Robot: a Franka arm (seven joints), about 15 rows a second.
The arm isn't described. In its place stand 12 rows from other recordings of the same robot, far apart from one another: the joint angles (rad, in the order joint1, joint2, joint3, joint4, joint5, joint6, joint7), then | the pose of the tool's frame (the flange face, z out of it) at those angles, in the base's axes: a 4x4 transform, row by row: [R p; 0 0 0 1], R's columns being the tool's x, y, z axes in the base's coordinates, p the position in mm.
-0.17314 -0.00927 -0.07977 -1.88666 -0.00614 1.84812 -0.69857 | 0.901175 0.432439 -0.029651 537.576; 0.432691 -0.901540 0.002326 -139.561; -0.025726 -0.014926 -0.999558 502.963; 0 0 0 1
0.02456 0.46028 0.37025 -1.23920 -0.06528 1.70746 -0.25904 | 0.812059 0.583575 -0.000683 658.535; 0.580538 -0.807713 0.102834 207.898; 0.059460 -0.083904 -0.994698 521.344; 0 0 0 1
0.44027 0.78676 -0.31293 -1.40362 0.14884 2.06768 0.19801 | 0.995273 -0.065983 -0.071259 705.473; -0.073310 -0.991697 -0.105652 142.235; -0.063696 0.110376 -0.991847 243.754; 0 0 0 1
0.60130 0.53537 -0.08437 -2.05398 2.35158 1.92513 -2.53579 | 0.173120 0.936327 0.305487 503.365; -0.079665 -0.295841 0.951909 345.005; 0.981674 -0.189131 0.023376 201.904; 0 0 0 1
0.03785 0.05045 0.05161 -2.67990 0.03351 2.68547 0.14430 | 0.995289 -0.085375 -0.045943 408.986; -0.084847 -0.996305 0.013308 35.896; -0.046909 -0.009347 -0.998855 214.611; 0 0 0 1
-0.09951 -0.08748 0.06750 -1.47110 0.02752 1.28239 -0.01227 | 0.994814 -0.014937 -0.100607 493.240; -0.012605 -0.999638 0.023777 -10.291; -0.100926 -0.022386 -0.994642 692.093; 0 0 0 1
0.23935 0.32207 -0.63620 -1.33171 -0.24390 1.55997 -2.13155 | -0.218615 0.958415 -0.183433 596.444; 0.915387 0.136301 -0.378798 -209.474; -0.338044 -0.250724 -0.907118 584.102; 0 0 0 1
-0.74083 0.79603 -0.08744 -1.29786 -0.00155 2.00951 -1.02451 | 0.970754 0.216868 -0.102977 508.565; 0.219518 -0.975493 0.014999 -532.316; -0.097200 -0.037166 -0.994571 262.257; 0 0 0 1
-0.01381 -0.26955 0.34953 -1.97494 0.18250 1.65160 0.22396 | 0.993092 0.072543 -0.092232 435.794; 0.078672 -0.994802 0.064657 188.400; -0.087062 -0.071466 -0.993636 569.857; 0 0 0 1
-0.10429 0.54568 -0.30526 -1.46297 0.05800 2.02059 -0.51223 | 0.992373 0.123109 -0.006308 662.533; 0.121693 -0.986550 -0.109136 -243.400; -0.019659 0.107536 -0.994007 379.892; 0 0 0 1
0.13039 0.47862 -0.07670 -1.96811 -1.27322 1.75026 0.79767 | 0.997606 0.050254 -0.047500 580.040; -0.030883 -0.290812 -0.956282 -53.006; -0.061871 0.955460 -0.288563 239.129; 0 0 0 1
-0.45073 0.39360 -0.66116 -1.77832 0.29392 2.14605 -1.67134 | 0.899596 0.434861 0.040274 328.787; 0.436570 -0.897886 -0.056639 -555.187; 0.011532 0.068535 -0.997582 381.621; 0 0 0 1
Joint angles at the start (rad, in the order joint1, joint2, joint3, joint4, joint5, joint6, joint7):
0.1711 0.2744 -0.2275 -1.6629 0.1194 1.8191 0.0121
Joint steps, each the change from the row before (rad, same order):
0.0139 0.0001 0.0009 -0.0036 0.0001 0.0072 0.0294
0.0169 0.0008 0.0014 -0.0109 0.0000 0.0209 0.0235
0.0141 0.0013 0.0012 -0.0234 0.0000 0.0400 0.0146
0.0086 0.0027 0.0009 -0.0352 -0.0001 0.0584 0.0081
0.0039 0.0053 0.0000 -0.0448 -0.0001 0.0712 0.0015
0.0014 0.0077 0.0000 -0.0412 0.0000 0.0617 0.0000
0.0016 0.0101 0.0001 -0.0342 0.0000 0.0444 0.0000
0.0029 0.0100 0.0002 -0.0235 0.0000 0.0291 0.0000
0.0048 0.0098 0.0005 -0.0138 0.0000 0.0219 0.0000
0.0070 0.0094 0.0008 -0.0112 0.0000 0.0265 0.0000
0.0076 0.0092 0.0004 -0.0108 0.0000 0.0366 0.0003
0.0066 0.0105 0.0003 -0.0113 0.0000 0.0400 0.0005
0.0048 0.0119 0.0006 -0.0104 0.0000 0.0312 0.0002
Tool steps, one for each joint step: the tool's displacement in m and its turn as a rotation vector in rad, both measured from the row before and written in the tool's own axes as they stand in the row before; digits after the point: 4 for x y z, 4 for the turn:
-0.0004 -0.0090 0.0017 -0.0013 0.0028 0.0152
-0.0002 -0.0107 0.0046 -0.0016 0.0084 0.0067
0.0001 -0.0081 0.0090 -0.0011 0.0148 0.0022
0.0005 -0.0038 0.0135 -0.0010 0.0205 0.0027
0.0000 0.0004 0.0181 -0.0019 0.0217 0.0028
-0.0012 0.0019 0.0184 -0.0032 0.0137 0.0033
-0.0025 0.0014 0.0180 -0.0047 0.0011 0.0022
-0.0024 -0.0001 0.0142 -0.0046 -0.0036 -0.0003
-0.0013 -0.0021 0.0103 -0.0038 -0.0011 -0.0036
-0.0006 -0.0039 0.0085 -0.0028 0.0064 -0.0064
0.0003 -0.0041 0.0072 -0.0018 0.0171 -0.0064
0.0003 -0.0034 0.0078 -0.0020 0.0188 -0.0052
-0.0006 -0.0024 0.0090 -0.0030 0.0096 -0.0041

